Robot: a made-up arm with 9 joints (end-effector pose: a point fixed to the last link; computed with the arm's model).
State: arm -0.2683 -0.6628 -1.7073 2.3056 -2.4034 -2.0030 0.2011 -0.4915 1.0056
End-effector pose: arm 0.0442 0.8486 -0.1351 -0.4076 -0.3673 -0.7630
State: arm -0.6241 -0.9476 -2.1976 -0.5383 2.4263 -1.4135 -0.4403 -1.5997 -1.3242
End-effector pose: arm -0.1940 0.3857 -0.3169 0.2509 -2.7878 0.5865
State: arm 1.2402 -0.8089 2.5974 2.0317 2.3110 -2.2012 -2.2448 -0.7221 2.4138
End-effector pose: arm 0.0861 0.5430 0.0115 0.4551 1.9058 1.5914
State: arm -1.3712 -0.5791 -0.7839 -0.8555 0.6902 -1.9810 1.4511 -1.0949 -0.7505
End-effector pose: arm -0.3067 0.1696 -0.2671 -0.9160 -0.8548 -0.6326
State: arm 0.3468 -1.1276 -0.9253 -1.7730 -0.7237 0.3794 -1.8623 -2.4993 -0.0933
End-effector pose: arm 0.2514 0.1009 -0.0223 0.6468 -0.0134 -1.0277
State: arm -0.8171 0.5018 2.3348 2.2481 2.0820 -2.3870 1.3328 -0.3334 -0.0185
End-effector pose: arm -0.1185 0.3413 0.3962 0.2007 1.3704 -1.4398
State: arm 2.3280 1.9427 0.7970 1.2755 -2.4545 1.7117 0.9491 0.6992 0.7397
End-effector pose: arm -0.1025 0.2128 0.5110 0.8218 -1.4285 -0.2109
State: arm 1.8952 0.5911 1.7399 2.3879 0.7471 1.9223 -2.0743 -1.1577 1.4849
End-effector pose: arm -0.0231 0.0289 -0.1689 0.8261 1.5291 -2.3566
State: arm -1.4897 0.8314 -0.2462 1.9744 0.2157 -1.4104 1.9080 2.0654 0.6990
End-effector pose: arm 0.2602 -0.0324 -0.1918 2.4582 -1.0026 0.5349
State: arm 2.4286 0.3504 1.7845 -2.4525 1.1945 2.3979 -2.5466 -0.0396 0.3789
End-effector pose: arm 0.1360 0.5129 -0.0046 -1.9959 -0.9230 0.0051
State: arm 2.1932 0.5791 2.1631 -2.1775 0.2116 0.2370 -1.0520 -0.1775 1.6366
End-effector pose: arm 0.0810 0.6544 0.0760 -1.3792 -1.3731 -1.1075
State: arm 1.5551 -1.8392 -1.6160 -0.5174 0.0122 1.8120 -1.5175 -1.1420 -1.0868
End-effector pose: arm 0.4352 -0.1424 0.2350 -0.8170 0.9587 -0.6588
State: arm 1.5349 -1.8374 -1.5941 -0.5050 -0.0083 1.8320 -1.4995 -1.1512 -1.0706
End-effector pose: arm 0.4408 -0.1411 0.2312 -0.8182 0.9741 -0.6660
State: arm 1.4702 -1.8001 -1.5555 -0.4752 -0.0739 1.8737 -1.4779 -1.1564 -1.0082
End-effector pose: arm 0.4695 -0.1212 0.2096 -0.7945 1.0269 -0.6298
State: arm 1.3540 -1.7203 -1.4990 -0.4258 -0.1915 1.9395 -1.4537 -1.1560 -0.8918
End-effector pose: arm 0.5189 -0.0771 0.1607 -0.7460 1.1343 -0.5478
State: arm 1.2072 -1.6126 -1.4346 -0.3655 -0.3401 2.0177 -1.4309 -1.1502 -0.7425
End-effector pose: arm 0.5680 -0.0138 0.0855 -0.6917 1.2905 -0.4475
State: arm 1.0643 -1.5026 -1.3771 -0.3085 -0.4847 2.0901 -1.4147 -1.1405 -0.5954
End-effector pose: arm 0.5972 0.0544 0.0013 -0.6518 1.4585 -0.3599
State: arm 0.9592 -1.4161 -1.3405 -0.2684 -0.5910 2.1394 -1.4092 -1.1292 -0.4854
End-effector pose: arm 0.6049 0.1097 -0.0657 -0.6298 1.5901 -0.2997
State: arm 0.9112 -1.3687 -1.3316 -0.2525 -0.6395 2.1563 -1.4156 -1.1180 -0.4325
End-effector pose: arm 0.6040 0.1402 -0.0985 -0.6135 1.6579 -0.2671
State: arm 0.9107 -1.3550 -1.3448 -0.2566 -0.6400 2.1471 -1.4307 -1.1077 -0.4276
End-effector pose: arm 0.6034 0.1485 -0.1021 -0.5949 1.6719 -0.2531
